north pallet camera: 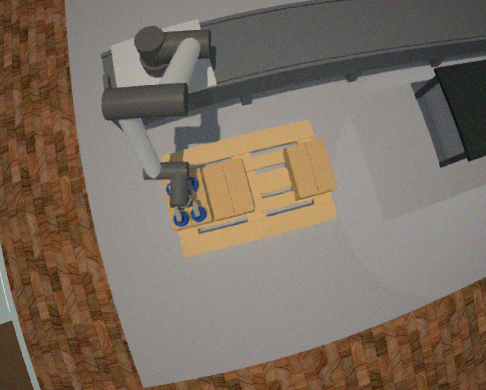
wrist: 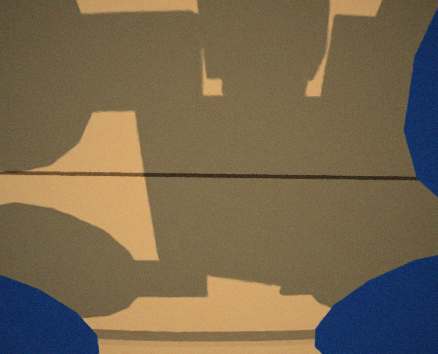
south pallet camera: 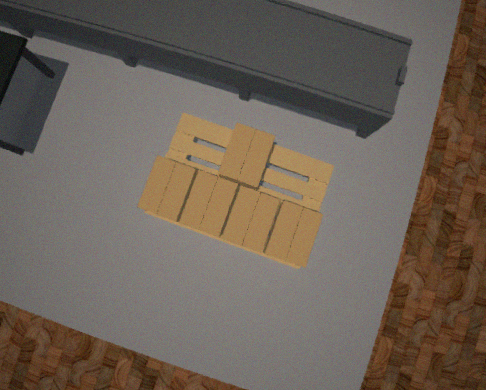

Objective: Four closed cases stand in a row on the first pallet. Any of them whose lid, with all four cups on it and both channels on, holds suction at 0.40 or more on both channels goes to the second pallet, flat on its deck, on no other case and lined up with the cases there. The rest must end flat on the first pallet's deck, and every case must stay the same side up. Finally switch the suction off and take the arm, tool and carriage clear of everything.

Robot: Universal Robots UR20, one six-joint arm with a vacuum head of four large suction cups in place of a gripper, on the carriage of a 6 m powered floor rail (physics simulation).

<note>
In view: my suction head (wrist: pixel 390 306), a pallet (north pallet camera: pixel 259 226) and a case (south pallet camera: pixel 245 158).
</note>
